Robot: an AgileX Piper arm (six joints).
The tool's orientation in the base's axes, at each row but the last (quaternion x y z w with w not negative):
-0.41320, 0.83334, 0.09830, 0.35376
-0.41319, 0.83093, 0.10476, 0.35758
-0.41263, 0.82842, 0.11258, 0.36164
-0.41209, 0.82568, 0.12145, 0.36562
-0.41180, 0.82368, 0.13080, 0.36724
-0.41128, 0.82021, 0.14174, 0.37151
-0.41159, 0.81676, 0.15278, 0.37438
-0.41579, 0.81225, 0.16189, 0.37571
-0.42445, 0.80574, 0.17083, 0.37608
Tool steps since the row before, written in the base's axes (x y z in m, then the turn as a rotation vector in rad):
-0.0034, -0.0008, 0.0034, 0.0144, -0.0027, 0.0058
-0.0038, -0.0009, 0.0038, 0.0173, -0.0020, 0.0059
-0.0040, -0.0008, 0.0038, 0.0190, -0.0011, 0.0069
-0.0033, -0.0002, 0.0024, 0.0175, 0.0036, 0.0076
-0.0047, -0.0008, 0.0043, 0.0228, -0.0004, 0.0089
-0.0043, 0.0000, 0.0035, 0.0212, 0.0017, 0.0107
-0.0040, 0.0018, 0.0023, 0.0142, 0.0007, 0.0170
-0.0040, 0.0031, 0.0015, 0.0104, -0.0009, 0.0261
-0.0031, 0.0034, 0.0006, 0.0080, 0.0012, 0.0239
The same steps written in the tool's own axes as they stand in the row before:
-0.0004, 0.0016, -0.0046, -0.0081, -0.0134, 0.0019
-0.0005, 0.0019, -0.0051, -0.0098, -0.0152, 0.0036
-0.0006, 0.0021, -0.0051, -0.0117, -0.0160, 0.0042
-0.0003, 0.0022, -0.0035, -0.0144, -0.0120, 0.0053
-0.0008, 0.0028, -0.0057, -0.0150, -0.0187, 0.0049
-0.0009, 0.0031, -0.0045, -0.0169, -0.0163, 0.0040
-0.0012, 0.0041, -0.0025, -0.0183, -0.0117, -0.0042
-0.0013, 0.0050, -0.0011, -0.0228, -0.0101, -0.0129
-0.0012, 0.0045, 0.0002, -0.0215, -0.0069, -0.0113

